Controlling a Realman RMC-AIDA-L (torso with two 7-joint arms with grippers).
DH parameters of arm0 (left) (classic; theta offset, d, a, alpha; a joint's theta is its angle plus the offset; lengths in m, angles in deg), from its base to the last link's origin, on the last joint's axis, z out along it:
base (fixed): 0 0 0 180
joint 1: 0 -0.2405 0 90
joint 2: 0 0 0 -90
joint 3: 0 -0.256 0 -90
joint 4: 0 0 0 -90
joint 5: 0 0.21 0 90
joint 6: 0 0 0 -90
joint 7: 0 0.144 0 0
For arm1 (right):
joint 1: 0 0.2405 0 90
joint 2: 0 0 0 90
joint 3: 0 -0.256 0 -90
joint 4: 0 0 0 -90
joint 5: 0 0.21 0 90
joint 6: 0 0 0 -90
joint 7: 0 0.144 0 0
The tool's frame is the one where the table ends.
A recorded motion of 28 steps. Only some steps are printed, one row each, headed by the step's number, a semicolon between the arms.
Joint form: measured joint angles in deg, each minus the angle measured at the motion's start. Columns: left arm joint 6, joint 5, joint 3, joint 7, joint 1, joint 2, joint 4; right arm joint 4, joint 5, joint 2, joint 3, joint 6, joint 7, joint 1.
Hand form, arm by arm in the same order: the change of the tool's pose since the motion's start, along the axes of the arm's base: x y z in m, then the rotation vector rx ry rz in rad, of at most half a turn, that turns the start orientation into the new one. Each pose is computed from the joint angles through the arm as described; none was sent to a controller.
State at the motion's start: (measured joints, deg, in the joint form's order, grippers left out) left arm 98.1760 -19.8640 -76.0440 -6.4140 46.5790 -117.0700 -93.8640; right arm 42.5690 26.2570 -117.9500 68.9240 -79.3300 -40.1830 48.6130
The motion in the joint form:
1: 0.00 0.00 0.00 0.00 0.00 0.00 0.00; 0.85 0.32 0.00 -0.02 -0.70 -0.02 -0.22
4: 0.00 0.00 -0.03 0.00 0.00 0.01 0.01; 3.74 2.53 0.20 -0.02 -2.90 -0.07 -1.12
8: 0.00 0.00 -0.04 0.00 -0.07 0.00 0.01; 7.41 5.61 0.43 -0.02 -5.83 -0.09 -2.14
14: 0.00 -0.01 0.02 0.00 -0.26 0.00 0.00; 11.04 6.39 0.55 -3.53 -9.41 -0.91 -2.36
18: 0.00 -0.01 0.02 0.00 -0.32 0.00 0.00; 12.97 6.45 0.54 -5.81 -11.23 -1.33 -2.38
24: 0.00 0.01 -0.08 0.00 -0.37 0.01 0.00; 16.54 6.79 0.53 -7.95 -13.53 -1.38 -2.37
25: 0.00 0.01 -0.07 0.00 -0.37 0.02 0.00; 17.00 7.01 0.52 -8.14 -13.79 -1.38 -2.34
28: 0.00 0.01 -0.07 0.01 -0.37 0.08 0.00; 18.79 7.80 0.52 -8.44 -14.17 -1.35 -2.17
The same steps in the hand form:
1: 0.0000 0.0000 0.0000 0.0000 0.0000 0.0000; -0.0019 -0.0004 0.0013 -0.0021 0.0066 0.0018
4: 0.0000 0.0000 -0.0001 -0.0003 0.0005 -0.0001; -0.0094 -0.0019 0.0059 -0.0051 0.0451 0.0062
8: -0.0005 -0.0001 -0.0001 -0.0005 0.0005 0.0011; -0.0204 -0.0043 0.0115 -0.0138 0.0980 0.0157
14: -0.0017 -0.0004 0.0000 0.0001 -0.0003 0.0047; -0.0306 -0.0027 0.0256 -0.0021 0.1479 0.0253
18: -0.0022 -0.0005 0.0000 0.0001 -0.0003 0.0057; -0.0354 -0.0015 0.0341 0.0101 0.1725 0.0303
24: -0.0024 -0.0006 -0.0002 -0.0006 0.0011 0.0059; -0.0455 0.0007 0.0463 0.0314 0.1985 0.0523
25: -0.0025 -0.0006 -0.0001 -0.0004 0.0012 0.0059; -0.0474 0.0010 0.0475 0.0334 0.2040 0.0567
28: -0.0026 -0.0004 0.0003 0.0003 0.0020 0.0058; -0.0554 0.0032 0.0519 0.0466 0.2190 0.0823

